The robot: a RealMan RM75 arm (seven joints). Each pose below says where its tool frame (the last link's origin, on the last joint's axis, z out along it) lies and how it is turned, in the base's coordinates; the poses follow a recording.
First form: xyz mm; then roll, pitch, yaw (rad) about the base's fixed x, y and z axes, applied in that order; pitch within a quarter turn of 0, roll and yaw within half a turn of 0.
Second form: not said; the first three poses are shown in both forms.
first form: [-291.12, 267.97, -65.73, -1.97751, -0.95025, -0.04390]
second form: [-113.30, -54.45, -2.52, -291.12, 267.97, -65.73]
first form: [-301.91, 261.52, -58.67, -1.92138, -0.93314, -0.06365]
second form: [-110.09, -53.46, -3.65, -301.91, 261.52, -58.67]
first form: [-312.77, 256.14, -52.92, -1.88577, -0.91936, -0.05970]
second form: [-108.05, -52.68, -3.42, -312.77, 256.14, -52.92]
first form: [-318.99, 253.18, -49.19, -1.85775, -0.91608, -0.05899]
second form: [-106.44, -52.49, -3.38, -318.99, 253.18, -49.19]
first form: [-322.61, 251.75, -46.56, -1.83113, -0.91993, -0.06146]
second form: [-104.92, -52.71, -3.52, -322.61, 251.75, -46.56]
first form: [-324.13, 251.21, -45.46, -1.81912, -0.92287, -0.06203]
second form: [-104.23, -52.88, -3.55, -324.13, 251.21, -45.46]
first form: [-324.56, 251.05, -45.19, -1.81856, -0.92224, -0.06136]
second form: [-104.20, -52.84, -3.52, -324.56, 251.05, -45.19]
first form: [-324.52, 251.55, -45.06, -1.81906, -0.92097, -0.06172]
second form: [-104.22, -52.77, -3.54, -324.52, 251.55, -45.06]
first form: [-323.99, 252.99, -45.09, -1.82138, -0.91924, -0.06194]
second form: [-104.36, -52.67, -3.55, -323.99, 252.99, -45.09]
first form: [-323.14, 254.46, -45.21, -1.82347, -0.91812, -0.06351]
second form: [-104.48, -52.60, -3.64, -323.14, 254.46, -45.21]
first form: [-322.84, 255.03, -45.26, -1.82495, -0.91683, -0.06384]
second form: [-104.56, -52.53, -3.66, -322.84, 255.03, -45.26]
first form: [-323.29, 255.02, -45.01, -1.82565, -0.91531, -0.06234]
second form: [-104.60, -52.44, -3.57, -323.29, 255.02, -45.01]
